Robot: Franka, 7 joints.
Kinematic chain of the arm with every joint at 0, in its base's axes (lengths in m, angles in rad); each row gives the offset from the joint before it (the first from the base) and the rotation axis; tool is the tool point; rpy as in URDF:
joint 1: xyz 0 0 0.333 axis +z
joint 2: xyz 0 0 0 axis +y
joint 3: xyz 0 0 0.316 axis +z
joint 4: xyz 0.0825 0 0 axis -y
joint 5: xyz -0.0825 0 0.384 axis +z
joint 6: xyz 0 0 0 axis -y
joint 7: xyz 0.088 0 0 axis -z
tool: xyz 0 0 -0.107 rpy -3.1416 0 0
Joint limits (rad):
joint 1: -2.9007..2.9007
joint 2: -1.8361..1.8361
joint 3: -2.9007..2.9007
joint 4: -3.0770..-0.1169
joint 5: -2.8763..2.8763
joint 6: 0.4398..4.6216
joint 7: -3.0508..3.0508
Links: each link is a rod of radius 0.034 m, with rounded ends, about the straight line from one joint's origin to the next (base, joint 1, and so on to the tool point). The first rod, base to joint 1, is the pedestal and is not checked.
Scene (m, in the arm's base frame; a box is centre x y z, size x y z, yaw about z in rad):
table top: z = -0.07
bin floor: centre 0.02 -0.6 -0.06 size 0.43 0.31 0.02 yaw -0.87
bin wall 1: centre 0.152 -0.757 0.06 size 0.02 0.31 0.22 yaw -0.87
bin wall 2: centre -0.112 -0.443 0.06 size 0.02 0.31 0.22 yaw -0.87
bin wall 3: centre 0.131 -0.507 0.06 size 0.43 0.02 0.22 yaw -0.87
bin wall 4: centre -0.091 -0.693 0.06 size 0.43 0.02 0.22 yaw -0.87
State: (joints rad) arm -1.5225 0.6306 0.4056 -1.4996 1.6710 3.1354 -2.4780
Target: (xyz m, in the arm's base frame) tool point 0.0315 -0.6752 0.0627
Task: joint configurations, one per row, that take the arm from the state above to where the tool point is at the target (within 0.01 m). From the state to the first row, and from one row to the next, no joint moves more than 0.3 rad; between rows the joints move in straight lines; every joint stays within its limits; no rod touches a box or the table.
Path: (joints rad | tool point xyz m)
1: -1.5790 0.8399 0.3374 -1.4793 1.6572 3.0987 -2.4780 | 0.1040 -0.7019 0.2045
2: -1.6355 1.0493 0.2693 -1.4590 1.6433 3.0619 -2.4780 | 0.0315 -0.6752 0.0627

